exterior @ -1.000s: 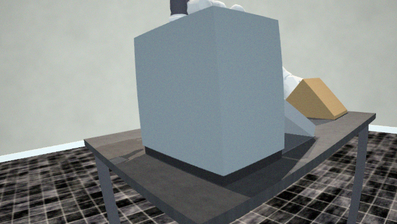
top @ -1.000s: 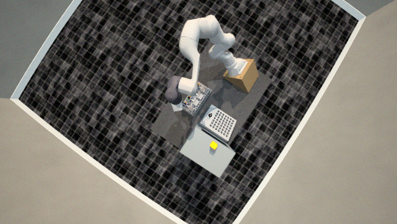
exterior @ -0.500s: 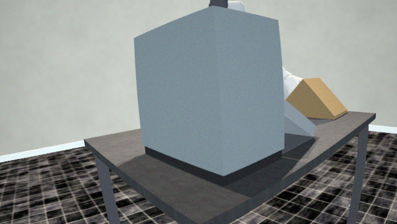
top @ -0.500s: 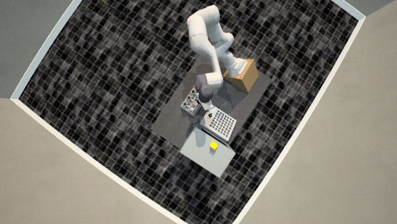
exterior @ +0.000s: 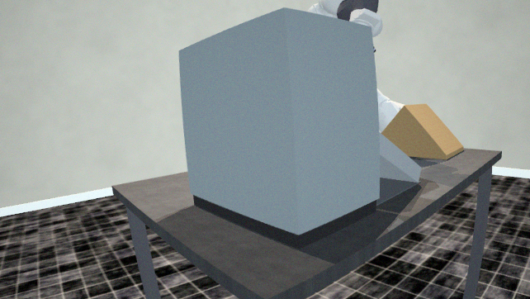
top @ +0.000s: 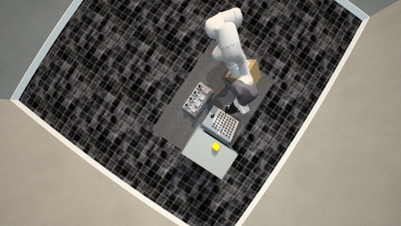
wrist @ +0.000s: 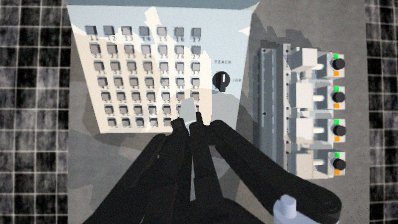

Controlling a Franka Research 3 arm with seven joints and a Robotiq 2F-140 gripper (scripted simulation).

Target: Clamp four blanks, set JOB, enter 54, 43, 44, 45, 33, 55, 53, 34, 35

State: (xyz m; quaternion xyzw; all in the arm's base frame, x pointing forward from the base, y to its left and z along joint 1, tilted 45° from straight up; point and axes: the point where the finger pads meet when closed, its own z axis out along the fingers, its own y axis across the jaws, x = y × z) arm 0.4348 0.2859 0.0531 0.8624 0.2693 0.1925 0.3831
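The black selector knob lies 170 mm below my hand, 90 mm ahead of it and 60 mm to the right of it. The rest, counted from my hand: keypad: 220 mm below, 100 mm ahead, 50 mm to the left.
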